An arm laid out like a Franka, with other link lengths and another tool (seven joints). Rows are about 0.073 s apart.
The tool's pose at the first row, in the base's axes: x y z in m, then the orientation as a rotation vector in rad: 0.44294, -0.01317, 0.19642, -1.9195, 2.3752, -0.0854
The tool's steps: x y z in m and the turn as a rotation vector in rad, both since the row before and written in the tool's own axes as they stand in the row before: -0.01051, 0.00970, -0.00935, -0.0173, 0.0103, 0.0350; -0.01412, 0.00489, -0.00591, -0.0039, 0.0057, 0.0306; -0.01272, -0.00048, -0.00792, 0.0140, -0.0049, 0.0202; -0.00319, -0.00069, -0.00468, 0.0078, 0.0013, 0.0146; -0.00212, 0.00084, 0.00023, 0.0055, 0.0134, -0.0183; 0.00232, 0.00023, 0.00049, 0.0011, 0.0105, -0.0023; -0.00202, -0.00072, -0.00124, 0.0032, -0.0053, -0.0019; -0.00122, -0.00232, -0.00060, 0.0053, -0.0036, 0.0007; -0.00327, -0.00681, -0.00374, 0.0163, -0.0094, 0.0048; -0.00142, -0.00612, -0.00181, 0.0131, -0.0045, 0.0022; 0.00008, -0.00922, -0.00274, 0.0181, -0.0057, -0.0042; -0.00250, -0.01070, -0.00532, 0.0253, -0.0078, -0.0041; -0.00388, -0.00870, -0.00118, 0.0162, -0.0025, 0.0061
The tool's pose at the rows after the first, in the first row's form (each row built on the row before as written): 0.43474, -0.00096, 0.20511, -1.8886, 2.4230, -0.0728; 0.43296, 0.01390, 0.21096, -1.8548, 2.4567, -0.0720; 0.43628, 0.02600, 0.21917, -1.8221, 2.4647, -0.0833; 0.43743, 0.02884, 0.22398, -1.8013, 2.4746, -0.0931; 0.43731, 0.03111, 0.22373, -1.8274, 2.4647, -0.1134; 0.43647, 0.02895, 0.22319, -1.8340, 2.4691, -0.1248; 0.43762, 0.03071, 0.22450, -1.8331, 2.4623, -0.1238; 0.44012, 0.03123, 0.22535, -1.8287, 2.4578, -0.1268; 0.44713, 0.03249, 0.22986, -1.8127, 2.4474, -0.1372; 0.45311, 0.03210, 0.23246, -1.8030, 2.4396, -0.1485; 0.46142, 0.02937, 0.23646, -1.7988, 2.4228, -0.1650; 0.47139, 0.02877, 0.24348, -1.7906, 2.4009, -0.1878; 0.48045, 0.03004, 0.24638, -1.7754, 2.3959, -0.2036
